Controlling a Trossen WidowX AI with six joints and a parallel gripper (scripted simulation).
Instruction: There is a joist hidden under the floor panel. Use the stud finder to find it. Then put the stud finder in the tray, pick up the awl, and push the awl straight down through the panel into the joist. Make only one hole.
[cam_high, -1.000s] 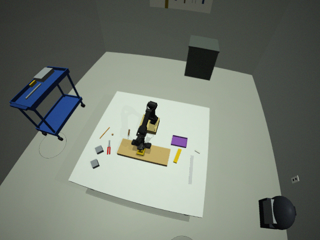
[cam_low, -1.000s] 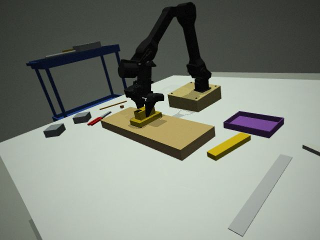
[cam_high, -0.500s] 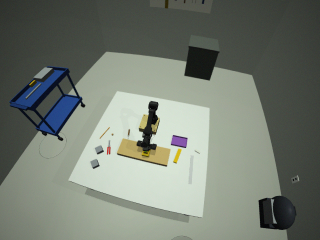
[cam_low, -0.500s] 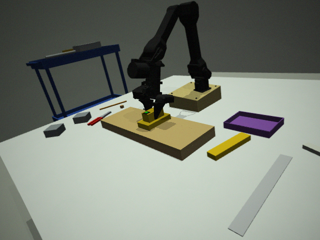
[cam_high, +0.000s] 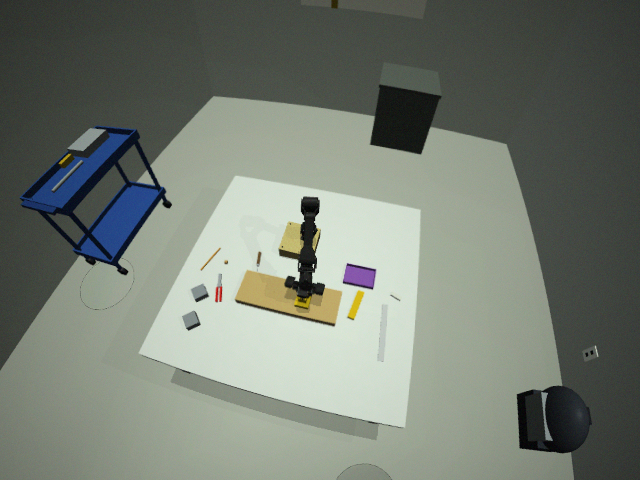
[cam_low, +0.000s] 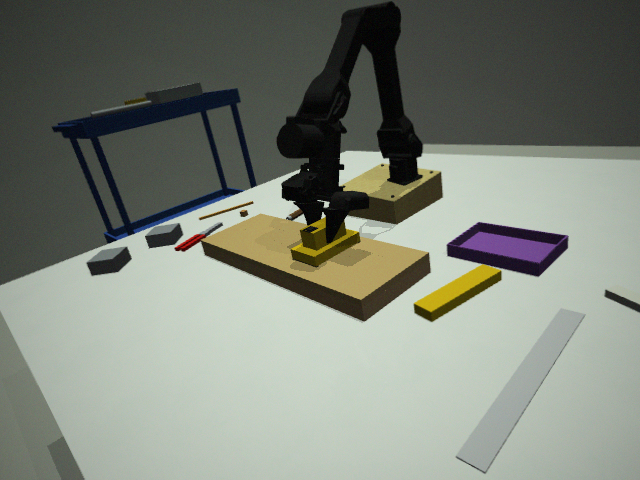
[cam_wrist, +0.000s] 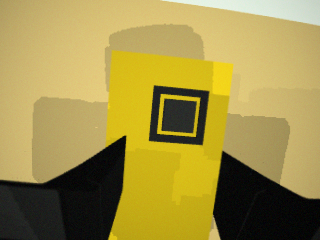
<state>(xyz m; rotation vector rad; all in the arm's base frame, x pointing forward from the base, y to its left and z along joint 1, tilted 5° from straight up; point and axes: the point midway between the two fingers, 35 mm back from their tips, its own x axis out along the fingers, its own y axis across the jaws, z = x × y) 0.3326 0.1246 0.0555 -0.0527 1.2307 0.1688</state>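
My gripper tip is 25 cm past the purple tray, 22 cm to the right of it and 5 cm above it. From my gripper tip the other things lie so: yellow bar: 9 cm behind, 25 cm to the left, 6 cm below; then awl: 11 cm behind, 33 cm to the right, 6 cm below; then yellow stud finder: 1 cm ahead, 2 cm above.
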